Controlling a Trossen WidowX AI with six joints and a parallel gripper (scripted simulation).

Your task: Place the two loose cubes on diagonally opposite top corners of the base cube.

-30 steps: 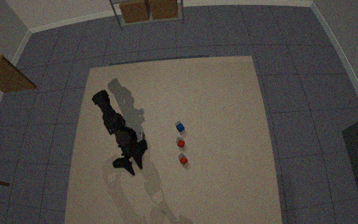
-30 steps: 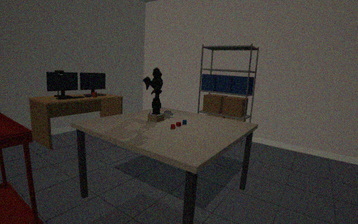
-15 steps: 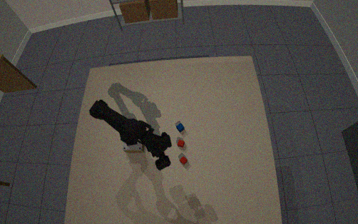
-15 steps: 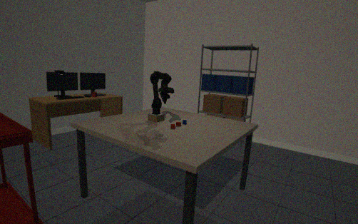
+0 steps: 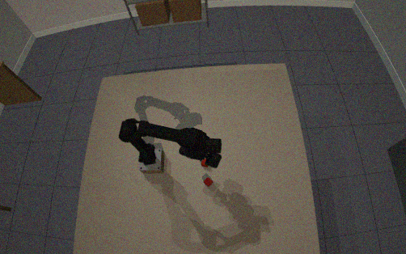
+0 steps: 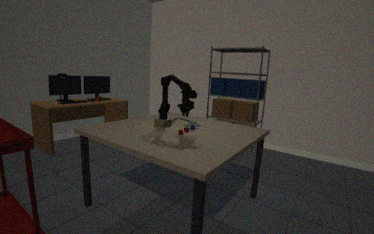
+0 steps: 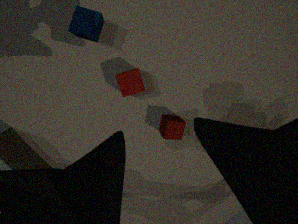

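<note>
Now: the blue base cube 20 mm ahead of my gripper tip, 130 mm to the left of it and 120 mm below it.
</note>
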